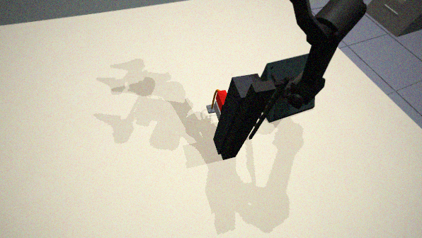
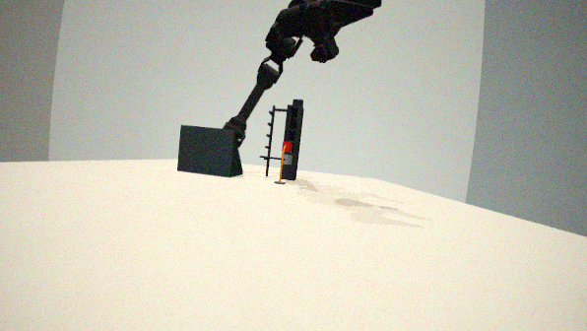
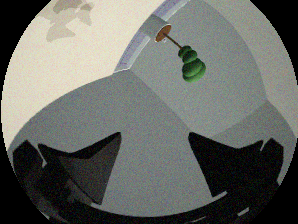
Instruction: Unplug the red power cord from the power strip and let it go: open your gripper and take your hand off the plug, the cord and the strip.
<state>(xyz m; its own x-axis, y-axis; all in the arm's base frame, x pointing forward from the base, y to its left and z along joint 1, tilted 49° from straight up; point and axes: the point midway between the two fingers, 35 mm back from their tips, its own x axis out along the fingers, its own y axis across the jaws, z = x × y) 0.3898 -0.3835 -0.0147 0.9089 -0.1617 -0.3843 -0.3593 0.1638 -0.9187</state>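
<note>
The red plug lies 180 mm behind my gripper tip, 310 mm to the left of it and 250 mm below it. From my gripper tip the other things lie so: thin black rack: 260 mm behind, 370 mm to the left, 240 mm below.
</note>
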